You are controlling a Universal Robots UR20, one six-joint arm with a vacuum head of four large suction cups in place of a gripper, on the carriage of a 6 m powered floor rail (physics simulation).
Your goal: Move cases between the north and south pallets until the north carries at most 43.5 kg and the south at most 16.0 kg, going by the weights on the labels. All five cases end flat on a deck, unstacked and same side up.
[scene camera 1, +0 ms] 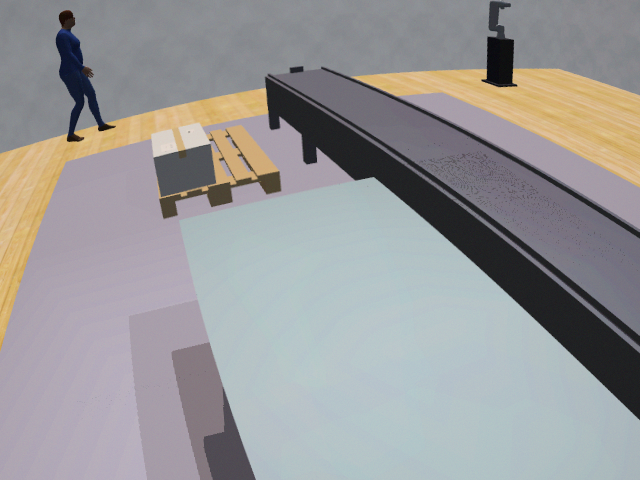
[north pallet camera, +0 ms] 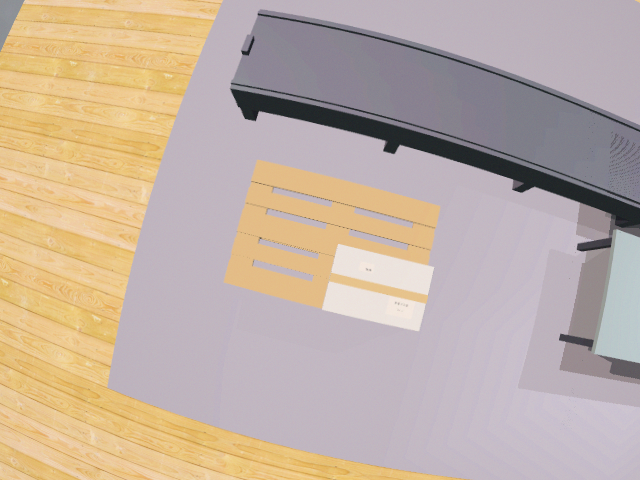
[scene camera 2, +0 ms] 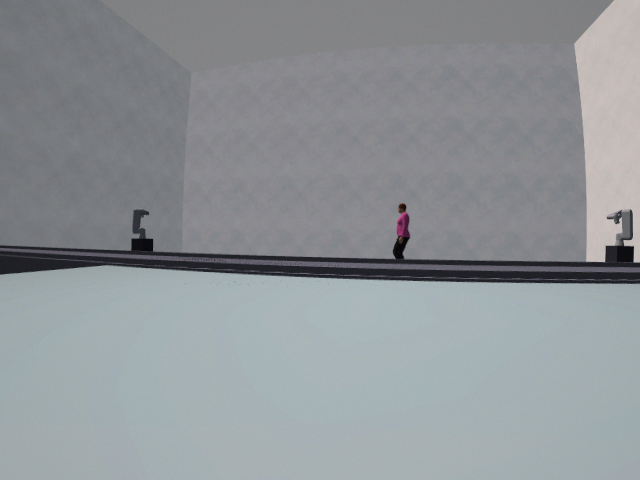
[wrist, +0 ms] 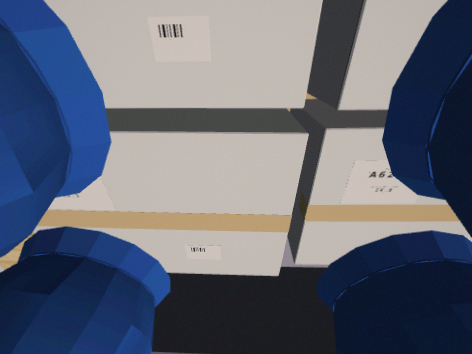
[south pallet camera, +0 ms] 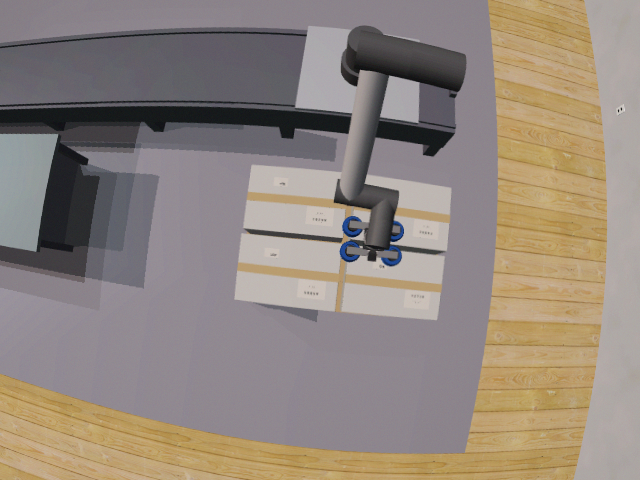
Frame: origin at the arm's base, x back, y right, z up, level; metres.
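Seen in the pictures: end effector, tool point: (wrist: 243, 215).
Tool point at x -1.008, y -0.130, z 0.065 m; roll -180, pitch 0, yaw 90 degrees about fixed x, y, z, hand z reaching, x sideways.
Observation:
A point is followed by its place in that frame.
My gripper (south pallet camera: 372, 241) @[x -1.008, y -0.130, z 0.065 m] (wrist: 244, 205) @[x -1.008, y -0.130, z 0.065 m], a head with four blue cups, is open, with no case on it. In the south pallet camera it overlaps the inner edges of the two right cases. Four white taped cases lie flat on the south pallet (south pallet camera: 339, 299) @[x -1.323, y -0.023, z -0.426 m]: back left (south pallet camera: 268, 214) @[x -0.894, y 0.431, z -0.166 m] (wrist: 325, 235) @[x -0.724, y 0.066, z -0.167 m], back right (south pallet camera: 426, 204) @[x -0.740, y -0.445, z -0.130 m] (wrist: 215, 170) @[x -0.922, y -0.175, z -0.130 m], front left (south pallet camera: 268, 284) @[x -1.279, y 0.383, z -0.148 m] and front right (south pallet camera: 372, 299) @[x -1.299, y -0.193, z -0.171 m] (wrist: 260, 75) @[x -1.058, y -0.104, z -0.172 m]. The back left label starts A62; its weight is unclear. A fifth white case (scene camera 1: 186, 173) @[x -1.194, y 4.916, z -0.309 m] (north pallet camera: 351, 297) @[x -1.287, y 5.336, z -0.152 m] lies on the north pallet (scene camera 1: 258, 149) @[x -0.621, y 5.377, z -0.426 m] (north pallet camera: 310, 184) @[x -0.678, y 5.729, z -0.427 m], in one corner.
The dark floor rail (scene camera 1: 392, 129) (north pallet camera: 439, 93) (south pallet camera: 206, 69) runs behind both pallets; the pale carriage plate (south pallet camera: 323, 72) @[x -0.047, y 0.218, z 0.000 m] is at its south end. A pale blue table (scene camera 1: 361, 310) @[x -0.901, y 3.022, z -0.040 m] (north pallet camera: 622, 299) @[x -0.927, y 3.622, z -0.040 m] (south pallet camera: 23, 196) @[x -0.946, y 2.163, z -0.039 m] stands between the pallets. A person in blue (scene camera 1: 69, 54) stands beyond the north pallet, one in pink (scene camera 2: 403, 224) beyond the rail.

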